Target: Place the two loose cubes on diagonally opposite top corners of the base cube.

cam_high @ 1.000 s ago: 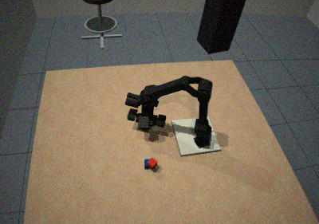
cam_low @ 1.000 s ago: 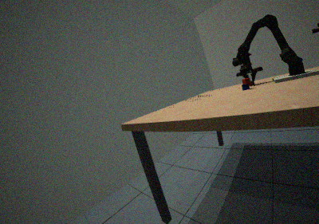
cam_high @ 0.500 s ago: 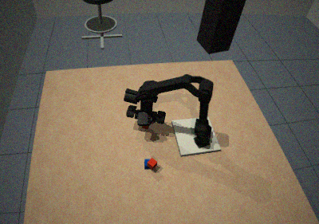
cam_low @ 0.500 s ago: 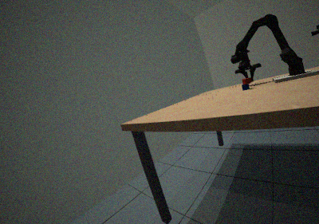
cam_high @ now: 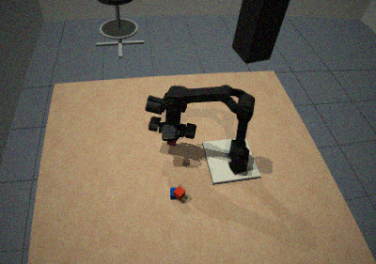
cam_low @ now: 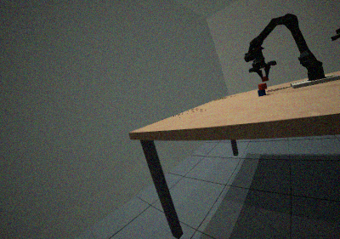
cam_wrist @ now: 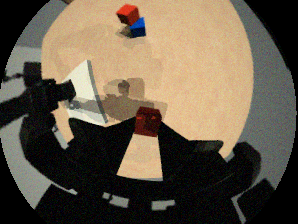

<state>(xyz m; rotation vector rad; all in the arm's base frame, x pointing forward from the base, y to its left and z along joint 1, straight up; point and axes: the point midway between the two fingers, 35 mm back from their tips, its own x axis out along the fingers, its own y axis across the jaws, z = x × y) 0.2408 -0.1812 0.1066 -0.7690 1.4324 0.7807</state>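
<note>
Now: gripper tip 20 cm to the right of the blue base cube, 7 cm above it and 6 cm short of it.
</note>
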